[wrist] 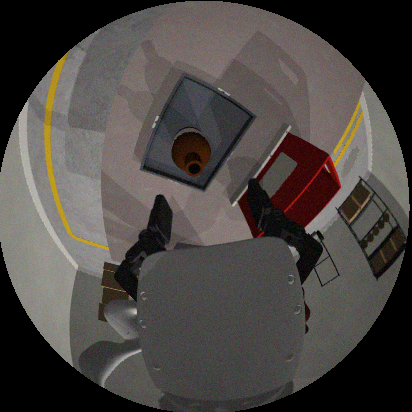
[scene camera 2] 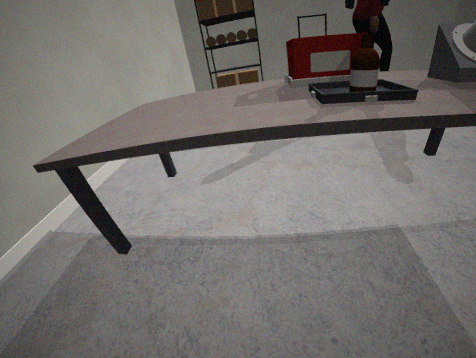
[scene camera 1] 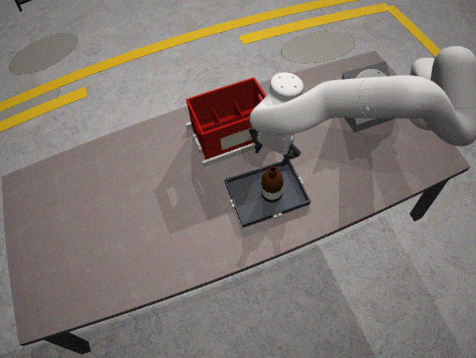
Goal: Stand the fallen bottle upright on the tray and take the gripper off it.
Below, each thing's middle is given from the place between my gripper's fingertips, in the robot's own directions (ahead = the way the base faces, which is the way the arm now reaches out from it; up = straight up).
The brown bottle (wrist: 190, 151) is 14 cm below my hand and 1 cm to the left of it. Round my hand: pale rail (wrist: 281, 132): 21 cm to the right, 21 cm below.
